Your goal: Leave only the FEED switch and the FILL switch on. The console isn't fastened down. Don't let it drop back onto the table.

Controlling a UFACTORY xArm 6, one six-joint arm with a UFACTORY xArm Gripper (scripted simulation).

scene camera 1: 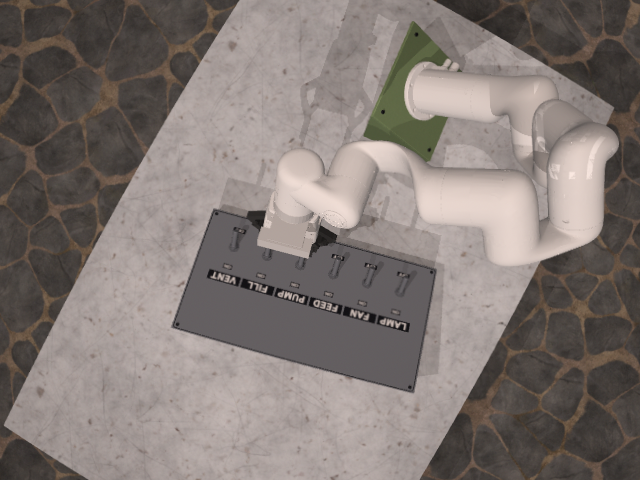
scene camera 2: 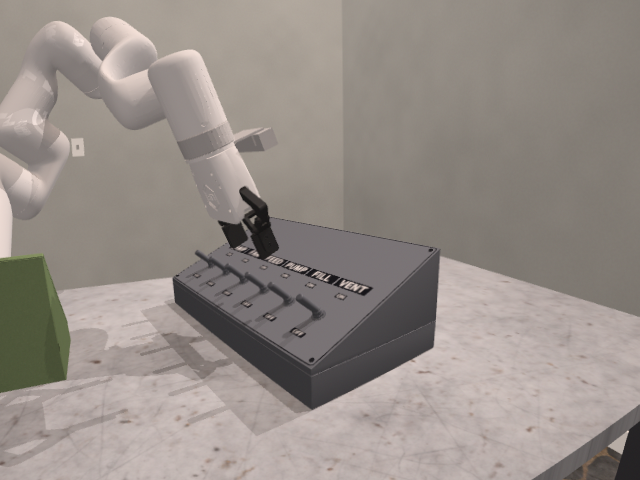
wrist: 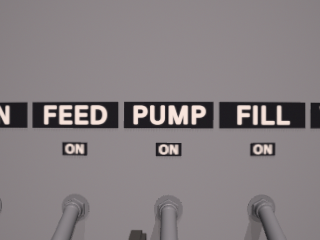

Path:
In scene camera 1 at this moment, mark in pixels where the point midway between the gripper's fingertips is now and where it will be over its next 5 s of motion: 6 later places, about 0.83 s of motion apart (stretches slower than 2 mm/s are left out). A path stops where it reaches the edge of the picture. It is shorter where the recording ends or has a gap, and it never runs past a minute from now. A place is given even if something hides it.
My gripper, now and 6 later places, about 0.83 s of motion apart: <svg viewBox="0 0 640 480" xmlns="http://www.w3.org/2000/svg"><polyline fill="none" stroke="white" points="288,244 269,239 253,234 227,227 218,226 219,211 276,200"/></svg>

